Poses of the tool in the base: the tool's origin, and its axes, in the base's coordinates. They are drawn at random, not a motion.
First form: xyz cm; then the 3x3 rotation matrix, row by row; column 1 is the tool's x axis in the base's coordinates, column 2 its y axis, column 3 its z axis. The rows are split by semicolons.
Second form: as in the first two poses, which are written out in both.
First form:
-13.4 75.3 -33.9; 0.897 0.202 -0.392; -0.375 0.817 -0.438; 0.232 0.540 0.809
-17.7 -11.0 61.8; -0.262 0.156 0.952; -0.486 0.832 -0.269; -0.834 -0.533 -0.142
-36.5 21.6 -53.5; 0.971 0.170 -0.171; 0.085 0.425 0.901; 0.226 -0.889 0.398
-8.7 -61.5 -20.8; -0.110 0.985 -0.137; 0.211 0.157 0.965; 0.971 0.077 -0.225
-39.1 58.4 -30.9; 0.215 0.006 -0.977; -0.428 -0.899 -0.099; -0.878 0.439 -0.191
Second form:
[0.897 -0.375 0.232 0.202 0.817 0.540 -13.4 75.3 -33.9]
[-0.262 -0.486 -0.834 0.156 0.832 -0.533 -17.7 -11.0 61.8]
[0.971 0.085 0.226 0.170 0.425 -0.889 -36.5 21.6 -53.5]
[-0.110 0.211 0.971 0.985 0.157 0.077 -8.7 -61.5 -20.8]
[0.215 -0.428 -0.878 0.006 -0.899 0.439 -39.1 58.4 -30.9]

